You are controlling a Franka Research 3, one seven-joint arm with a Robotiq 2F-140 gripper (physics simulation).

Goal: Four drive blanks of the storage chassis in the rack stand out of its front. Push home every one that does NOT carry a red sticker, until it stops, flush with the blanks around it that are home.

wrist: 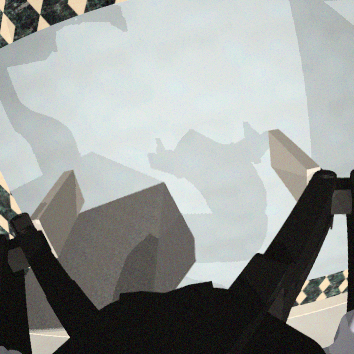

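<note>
My gripper (171, 166) is open in the wrist view, with one beige fingertip pad at the left and the other at the right, wide apart and with nothing held between them. A dark grey angular block (125, 225) shows at the lower left, behind and beside the left finger; its top slants and a darker shadow lies on its face. I cannot tell whether it is part of the rack or the chassis. The drive blanks, the chassis front and any red sticker do not show in this view.
A pale blue-grey surface (200, 75) fills most of the view and carries shadows of the arm and gripper. A dark green and cream diamond pattern (42, 17) shows beyond its edges at the upper left and lower right. A pale band (320, 311) runs along the lower right.
</note>
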